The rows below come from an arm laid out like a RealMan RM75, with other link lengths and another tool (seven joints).
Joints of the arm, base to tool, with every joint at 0 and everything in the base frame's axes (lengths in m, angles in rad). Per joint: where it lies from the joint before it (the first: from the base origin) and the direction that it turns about. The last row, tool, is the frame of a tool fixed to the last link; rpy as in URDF.
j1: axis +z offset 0 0 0.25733
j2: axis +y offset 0 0 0
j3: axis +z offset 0 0 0.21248
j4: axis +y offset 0 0 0
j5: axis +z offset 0 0 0.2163
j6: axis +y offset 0 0 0
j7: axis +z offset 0 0 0.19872
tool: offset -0.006 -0.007 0.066 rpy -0.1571 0 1.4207
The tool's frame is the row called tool.
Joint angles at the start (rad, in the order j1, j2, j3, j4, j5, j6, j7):
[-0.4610, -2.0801, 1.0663, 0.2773, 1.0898, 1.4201, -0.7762]
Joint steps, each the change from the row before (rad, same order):
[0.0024, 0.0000, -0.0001, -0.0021, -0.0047, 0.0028, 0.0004]
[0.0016, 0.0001, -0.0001, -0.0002, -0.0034, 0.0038, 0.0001]
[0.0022, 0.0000, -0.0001, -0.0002, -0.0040, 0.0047, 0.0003]
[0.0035, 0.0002, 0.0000, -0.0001, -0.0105, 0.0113, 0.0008]
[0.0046, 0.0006, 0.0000, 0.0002, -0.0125, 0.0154, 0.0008]
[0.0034, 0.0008, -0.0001, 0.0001, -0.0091, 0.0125, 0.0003]
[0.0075, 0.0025, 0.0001, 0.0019, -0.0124, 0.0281, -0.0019]
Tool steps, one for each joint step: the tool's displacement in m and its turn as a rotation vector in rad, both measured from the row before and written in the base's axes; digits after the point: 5 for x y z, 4 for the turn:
[-0.00066, -0.00035, 0.00086, 0.0022, -0.0047, 0.0032]
[0.00018, -0.00028, 0.00103, 0.0022, -0.0041, -0.0002]
[0.00017, -0.00043, 0.00121, 0.0027, -0.0049, -0.0002]
[0.00113, -0.00059, 0.00319, 0.0074, -0.0119, -0.0025]
[0.00151, -0.00099, 0.00417, 0.0092, -0.0147, -0.0045]
[0.00120, -0.00088, 0.00330, 0.0068, -0.0112, -0.0041]
[0.00278, -0.00294, 0.00612, 0.0092, -0.0206, -0.0128]

